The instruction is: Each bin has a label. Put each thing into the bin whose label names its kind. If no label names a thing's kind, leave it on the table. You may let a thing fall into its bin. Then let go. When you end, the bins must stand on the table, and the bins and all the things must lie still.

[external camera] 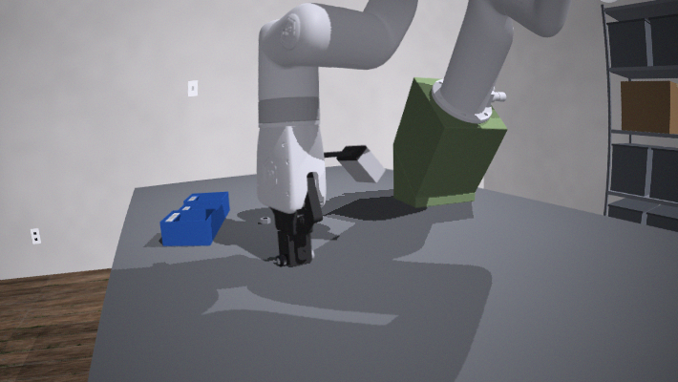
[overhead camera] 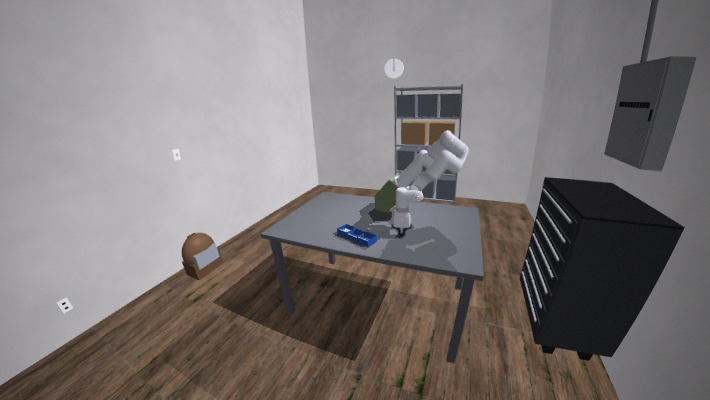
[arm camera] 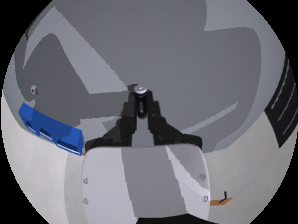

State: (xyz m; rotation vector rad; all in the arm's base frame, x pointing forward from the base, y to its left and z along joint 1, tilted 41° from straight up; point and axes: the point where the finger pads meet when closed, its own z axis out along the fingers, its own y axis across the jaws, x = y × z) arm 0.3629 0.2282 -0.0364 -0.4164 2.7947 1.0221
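My hand is 14 cm short of the blue battery, 16 cm to the left of it and 1 cm above it. The rest, counted from my hand: blue bin (13 cm ahead, 24 cm to the right); small nut (1 cm ahead, 22 cm to the right, 2 cm below); black battery (2 cm below).
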